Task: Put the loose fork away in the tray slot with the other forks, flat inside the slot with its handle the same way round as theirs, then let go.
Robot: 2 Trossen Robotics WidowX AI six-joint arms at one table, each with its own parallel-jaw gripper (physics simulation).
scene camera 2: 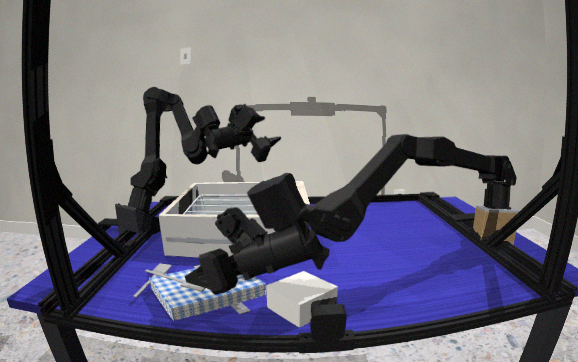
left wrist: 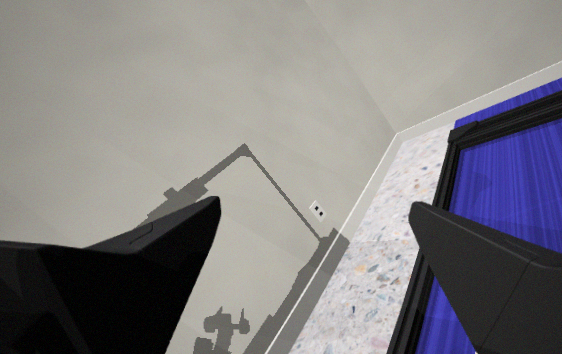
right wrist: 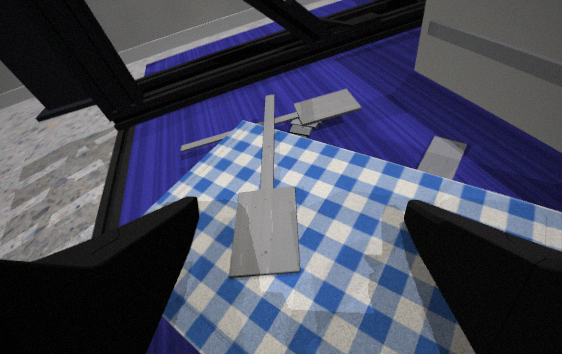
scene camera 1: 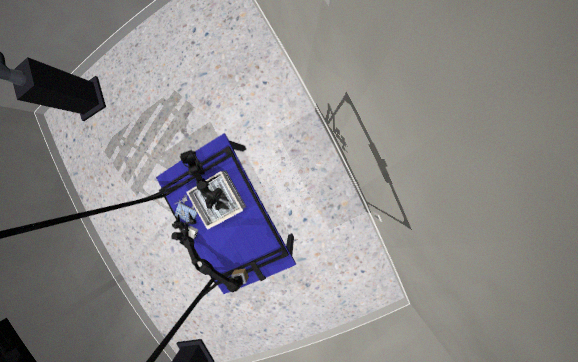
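A grey flat-headed utensil [right wrist: 267, 230] lies on the blue checked cloth block [right wrist: 345, 175] [scene camera 2: 200, 303] [scene camera 1: 185, 212]. Another utensil [right wrist: 327, 106] lies beyond the block, over smaller pieces. A third grey head [right wrist: 442, 156] shows at the block's tray-side edge. I cannot tell which is the loose fork. The white tray [scene camera 1: 226, 218] [scene camera 2: 195, 234] [right wrist: 480, 50] has divided slots; forks inside cannot be made out. My right gripper [right wrist: 303, 208] is open and empty above the cloth block, its fingers either side of the first utensil. My left gripper [left wrist: 314, 208] [scene camera 2: 271, 128] is open and empty, high above the tray.
A white box [scene camera 2: 302, 300] [scene camera 1: 192, 232] stands beside the cloth block, near the right gripper. A brown box [scene camera 2: 495, 224] [scene camera 1: 239, 275] stands at the right arm's base. Black frame rails border the table. A grey piece [scene camera 2: 241, 308] sticks out at the block's near side.
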